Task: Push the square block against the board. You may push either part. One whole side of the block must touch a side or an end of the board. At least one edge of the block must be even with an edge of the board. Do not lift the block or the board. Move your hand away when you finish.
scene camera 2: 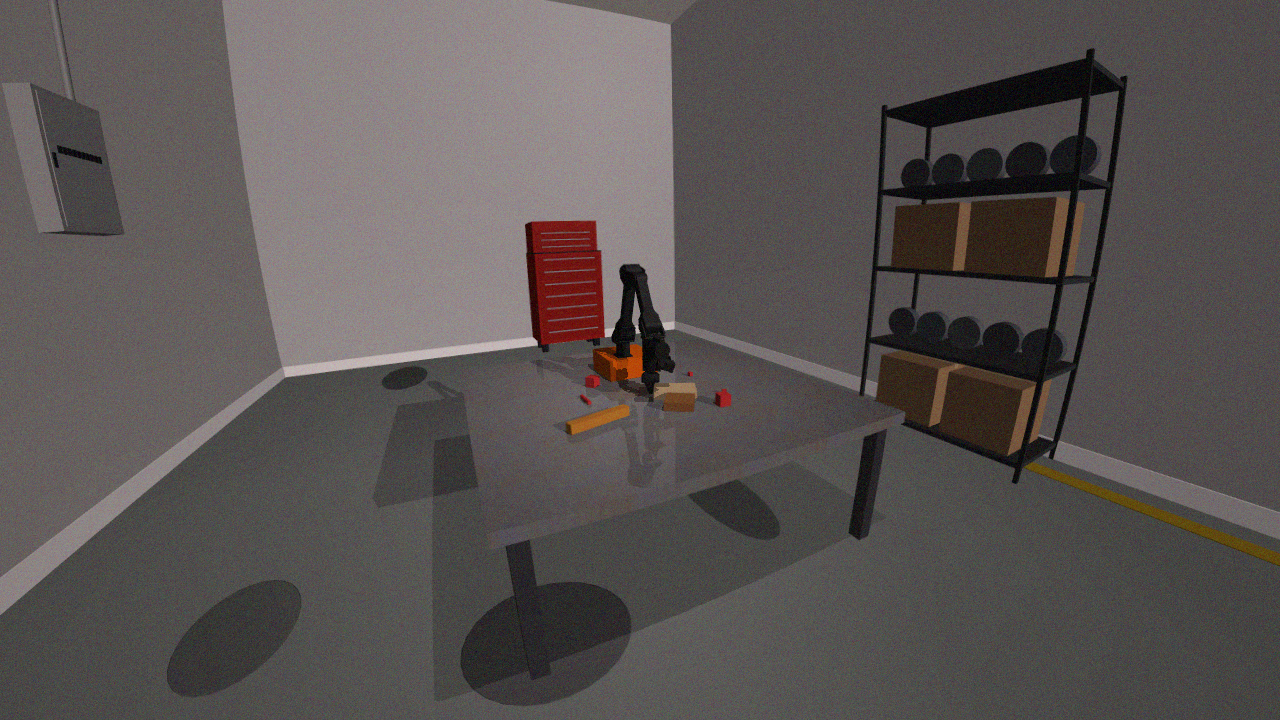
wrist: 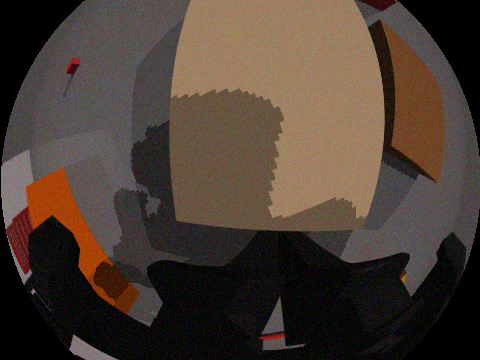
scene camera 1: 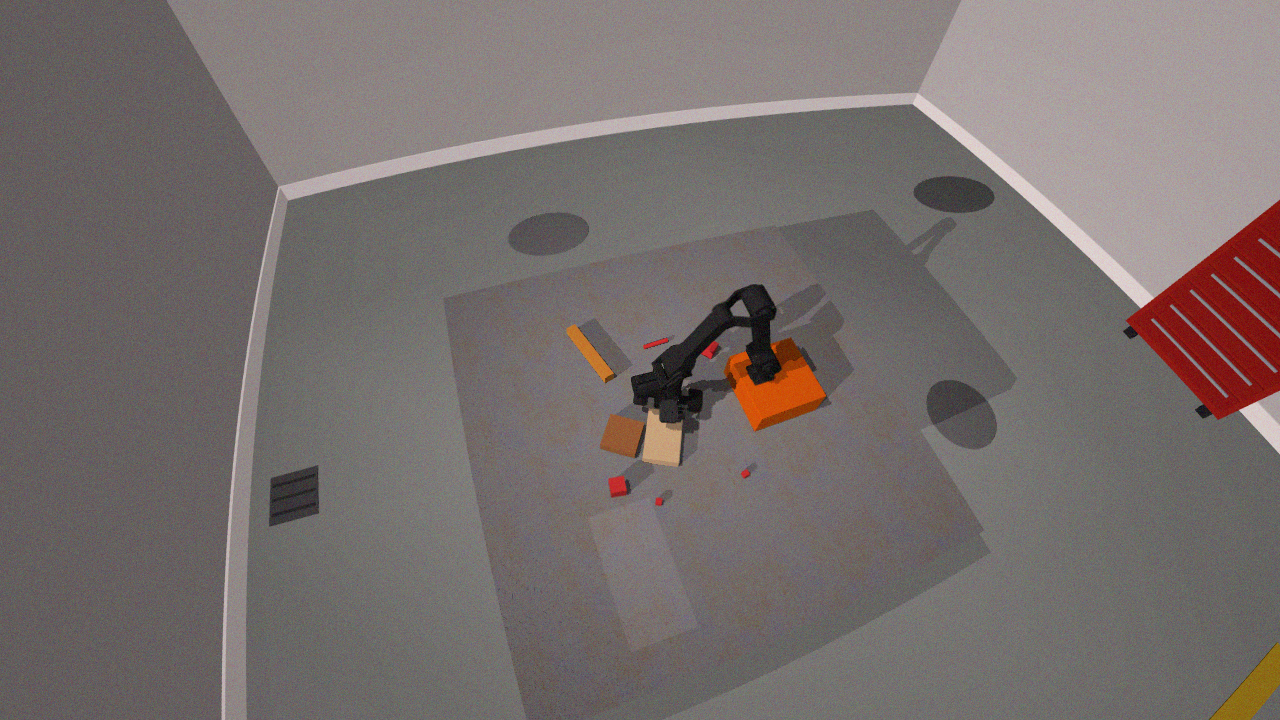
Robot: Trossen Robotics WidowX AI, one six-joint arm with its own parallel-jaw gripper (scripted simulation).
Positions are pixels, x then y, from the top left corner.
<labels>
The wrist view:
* my gripper: 273, 222
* board: 277, 121
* square block: 414, 119
</labels>
